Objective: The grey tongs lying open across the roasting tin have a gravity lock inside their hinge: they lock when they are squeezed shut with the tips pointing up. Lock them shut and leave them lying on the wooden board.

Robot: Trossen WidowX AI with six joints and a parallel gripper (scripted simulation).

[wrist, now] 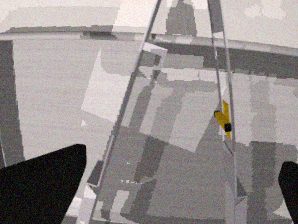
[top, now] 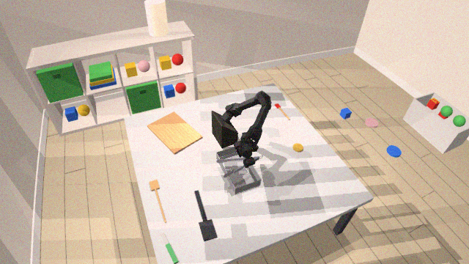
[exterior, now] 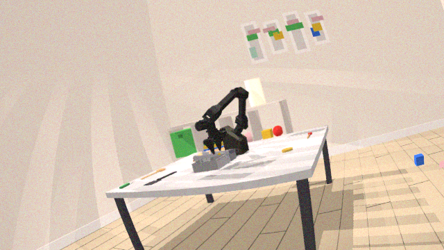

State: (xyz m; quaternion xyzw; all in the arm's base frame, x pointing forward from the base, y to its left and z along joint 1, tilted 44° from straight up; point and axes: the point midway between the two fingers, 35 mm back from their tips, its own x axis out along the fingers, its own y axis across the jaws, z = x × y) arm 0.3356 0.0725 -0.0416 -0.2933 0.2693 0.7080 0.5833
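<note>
Right now my gripper tip is 10 mm short of the yellow hinge piece, 20 mm to the right of it and 10 mm above it. The rest, counted from my gripper tip: grey roasting tin 30 mm to the right, 50 mm below; then yellow disc 80 mm behind, 430 mm to the left, 70 mm below; then black spatula 260 mm ahead, 310 mm to the right, 80 mm below.
</note>
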